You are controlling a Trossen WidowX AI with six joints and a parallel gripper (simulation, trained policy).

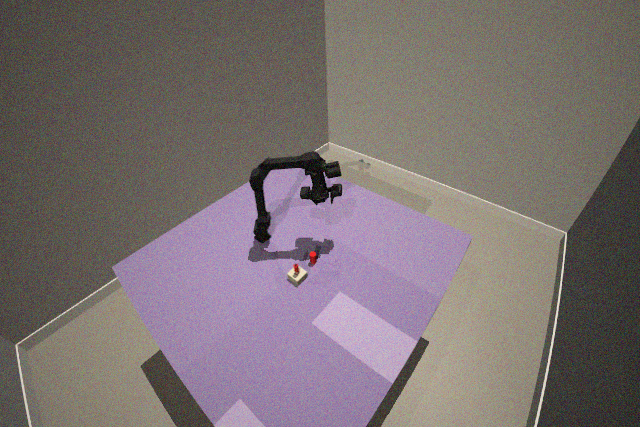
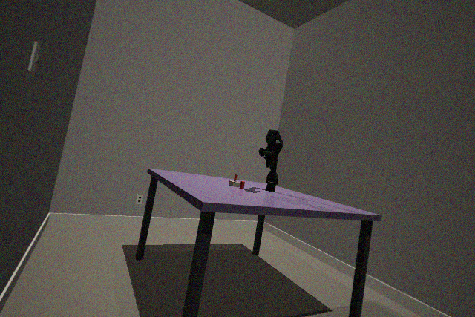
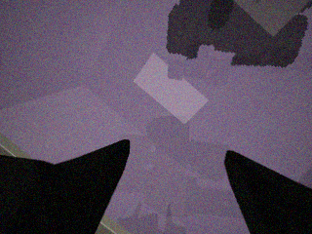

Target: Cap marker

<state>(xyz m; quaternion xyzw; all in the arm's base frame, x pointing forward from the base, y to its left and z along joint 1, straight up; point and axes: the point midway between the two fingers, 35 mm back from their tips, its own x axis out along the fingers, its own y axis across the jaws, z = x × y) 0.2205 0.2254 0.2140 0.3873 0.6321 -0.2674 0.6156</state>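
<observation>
Now: gripper tip 8 cm short of the red cap, 18 cm to the left of it and 15 cm above it. Also, from my gripper tip: holder block 8 cm ahead, 29 cm to the right, 16 cm below; red marker 8 cm ahead, 29 cm to the right, 11 cm below.
</observation>
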